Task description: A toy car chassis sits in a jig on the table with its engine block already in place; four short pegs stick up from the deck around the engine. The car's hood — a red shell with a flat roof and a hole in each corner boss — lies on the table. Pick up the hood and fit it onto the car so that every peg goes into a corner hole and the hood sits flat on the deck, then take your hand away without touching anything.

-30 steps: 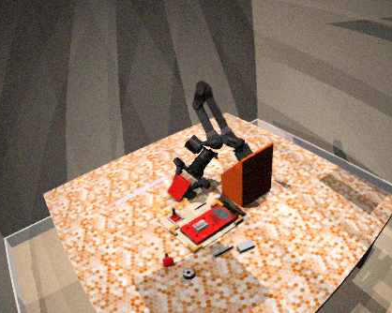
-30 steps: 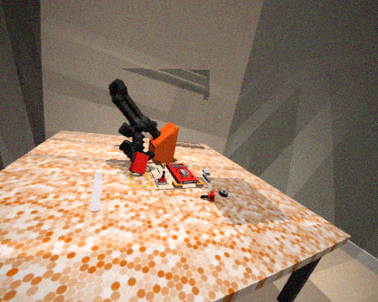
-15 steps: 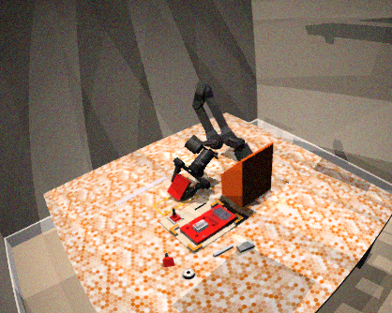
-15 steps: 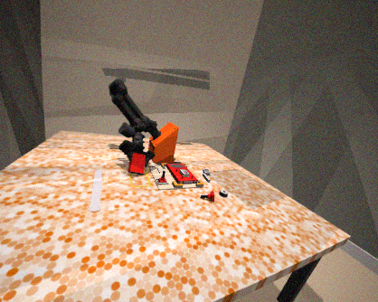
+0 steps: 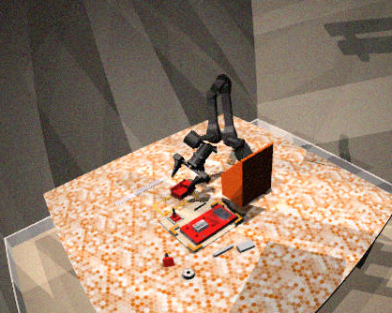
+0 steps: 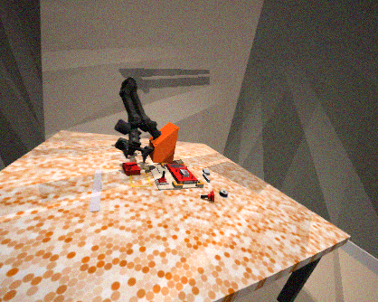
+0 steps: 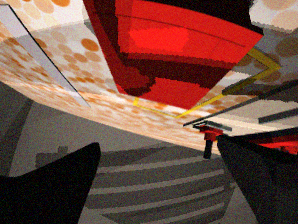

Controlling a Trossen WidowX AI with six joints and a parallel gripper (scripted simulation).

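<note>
The red hood is 5 cm below my gripper tip, 2 cm to the right of it and 2 cm behind it. Also, from my gripper tip: grey engine block (25 cm to the left, 4 cm below, 4 cm ahead); dark wheel (41 cm to the left, 19 cm ahead, 6 cm below); white strip (14 cm to the right, 14 cm ahead, 6 cm below).
</note>
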